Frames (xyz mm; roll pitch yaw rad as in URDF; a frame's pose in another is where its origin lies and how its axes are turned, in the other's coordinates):
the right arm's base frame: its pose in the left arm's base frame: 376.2 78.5 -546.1 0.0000 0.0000 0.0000
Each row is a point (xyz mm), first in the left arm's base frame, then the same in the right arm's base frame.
Working: the left arm's base frame: its pose in the right arm's base frame: -376.2 -78.5 546.1 0.0000 0.0000 0.0000

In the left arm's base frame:
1: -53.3 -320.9 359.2
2: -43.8 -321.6 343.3
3: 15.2 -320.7 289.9
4: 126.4 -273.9 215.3
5: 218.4 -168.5 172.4
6: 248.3 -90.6 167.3
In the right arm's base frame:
1: -429.5 -399.4 905.3
2: -420.0 -400.1 889.4
3: -361.0 -399.2 836.0
4: -249.8 -352.4 761.4
5: -157.8 -247.0 718.5
6: -127.9 -169.1 713.4

